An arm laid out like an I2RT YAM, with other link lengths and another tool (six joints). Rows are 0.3 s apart.
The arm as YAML. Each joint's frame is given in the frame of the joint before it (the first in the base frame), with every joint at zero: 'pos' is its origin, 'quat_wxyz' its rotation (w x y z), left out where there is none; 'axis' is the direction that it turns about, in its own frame. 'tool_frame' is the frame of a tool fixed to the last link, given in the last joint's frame.
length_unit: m
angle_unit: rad
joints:
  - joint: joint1
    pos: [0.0, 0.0, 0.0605]
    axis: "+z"
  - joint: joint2
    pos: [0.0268, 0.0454, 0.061]
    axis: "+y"
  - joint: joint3
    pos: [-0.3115, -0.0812, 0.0]
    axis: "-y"
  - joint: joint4
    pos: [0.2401, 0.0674, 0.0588]
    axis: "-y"
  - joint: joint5
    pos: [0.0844, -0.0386, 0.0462]
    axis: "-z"
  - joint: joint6
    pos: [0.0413, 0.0, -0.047]
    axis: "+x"
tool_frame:
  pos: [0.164, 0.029, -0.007]
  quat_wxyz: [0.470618, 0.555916, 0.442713, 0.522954]
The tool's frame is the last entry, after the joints.
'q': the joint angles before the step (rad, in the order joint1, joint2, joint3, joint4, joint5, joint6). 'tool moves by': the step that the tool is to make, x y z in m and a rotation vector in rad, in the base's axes. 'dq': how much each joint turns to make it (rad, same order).
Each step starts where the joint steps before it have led.
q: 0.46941, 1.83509, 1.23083, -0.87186, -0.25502, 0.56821
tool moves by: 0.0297, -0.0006, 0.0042, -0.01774, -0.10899, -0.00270
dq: -0.00409, 0.00002, 0.02055, 0.06647, 0.06411, -0.01057
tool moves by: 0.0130, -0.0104, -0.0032, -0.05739, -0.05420, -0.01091
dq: -0.00004, 0.00042, -0.00001, 0.02254, 0.07629, -0.00386
